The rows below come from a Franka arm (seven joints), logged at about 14 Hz.
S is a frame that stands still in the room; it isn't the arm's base.
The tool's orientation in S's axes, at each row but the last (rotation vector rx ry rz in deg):
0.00 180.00 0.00
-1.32 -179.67 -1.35
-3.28 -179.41 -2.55
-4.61 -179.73 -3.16
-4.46 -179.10 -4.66
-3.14 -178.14 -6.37
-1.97 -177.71 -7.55
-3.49 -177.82 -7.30
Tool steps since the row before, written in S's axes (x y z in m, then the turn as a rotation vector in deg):
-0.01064 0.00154 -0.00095 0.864 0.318 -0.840
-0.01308 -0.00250 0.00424 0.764 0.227 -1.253
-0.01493 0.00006 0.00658 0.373 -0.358 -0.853
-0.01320 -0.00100 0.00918 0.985 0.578 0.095
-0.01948 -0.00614 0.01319 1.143 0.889 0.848
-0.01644 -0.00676 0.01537 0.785 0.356 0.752
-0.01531 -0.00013 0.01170 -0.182 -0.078 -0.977
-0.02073 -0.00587 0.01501 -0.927 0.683 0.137
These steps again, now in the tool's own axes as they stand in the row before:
0.01064 0.00154 0.00095 -0.864 0.318 0.840
0.01307 -0.00263 -0.00421 -0.768 0.219 1.252
0.01499 -0.00030 -0.00644 -0.394 -0.368 0.839
0.01317 -0.00135 -0.00918 -0.954 0.631 -0.077
0.01935 -0.00642 -0.01325 -1.085 0.988 -0.814
0.01667 -0.00625 -0.01534 -0.749 0.437 -0.747
0.01574 0.00049 -0.01111 0.143 -0.164 0.973
0.02103 -0.00547 -0.01475 0.956 0.654 -0.049

